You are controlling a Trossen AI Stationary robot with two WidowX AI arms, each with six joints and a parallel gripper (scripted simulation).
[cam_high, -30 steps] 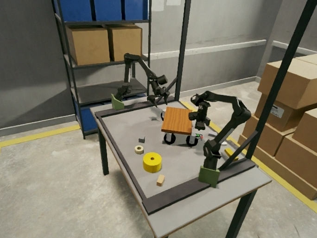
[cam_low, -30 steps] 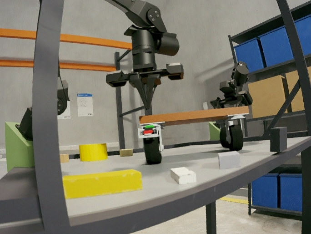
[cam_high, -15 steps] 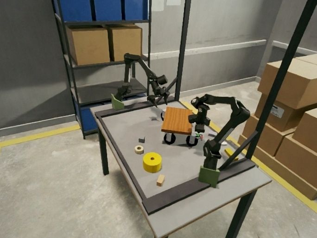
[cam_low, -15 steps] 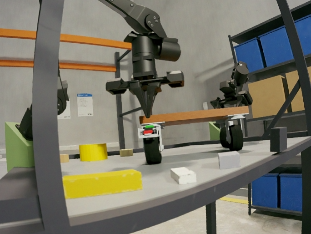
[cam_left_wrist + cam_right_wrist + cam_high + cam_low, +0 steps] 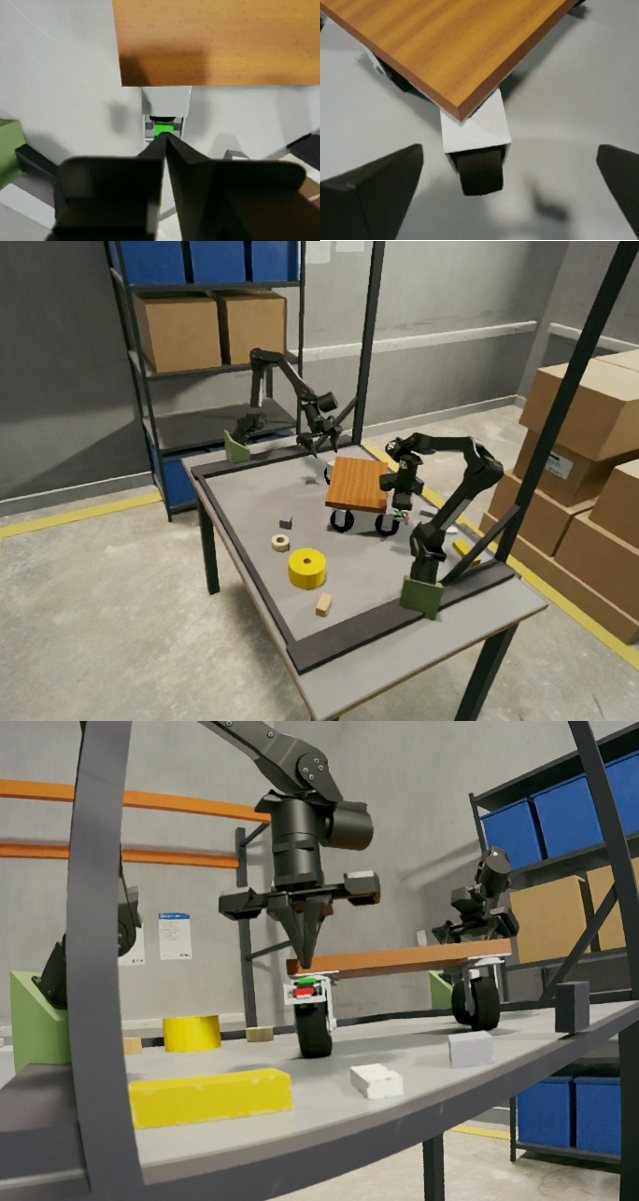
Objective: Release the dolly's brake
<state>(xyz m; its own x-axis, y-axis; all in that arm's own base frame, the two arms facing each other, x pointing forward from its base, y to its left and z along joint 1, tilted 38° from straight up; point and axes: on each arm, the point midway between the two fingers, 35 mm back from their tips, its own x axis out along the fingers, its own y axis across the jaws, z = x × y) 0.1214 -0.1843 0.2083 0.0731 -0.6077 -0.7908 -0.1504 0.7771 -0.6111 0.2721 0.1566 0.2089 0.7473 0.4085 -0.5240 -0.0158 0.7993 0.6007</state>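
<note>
The brake pedal is 60 mm below my left hand, 10 mm to the left of it and 10 mm behind it. Also, from my left hand: dark grey block: 270 mm ahead, 260 mm to the right, 120 mm below; then cream ring: 350 mm ahead, 190 mm to the right, 130 mm below; then white block: 160 mm behind, 130 mm below, 100 mm to the left.
</note>
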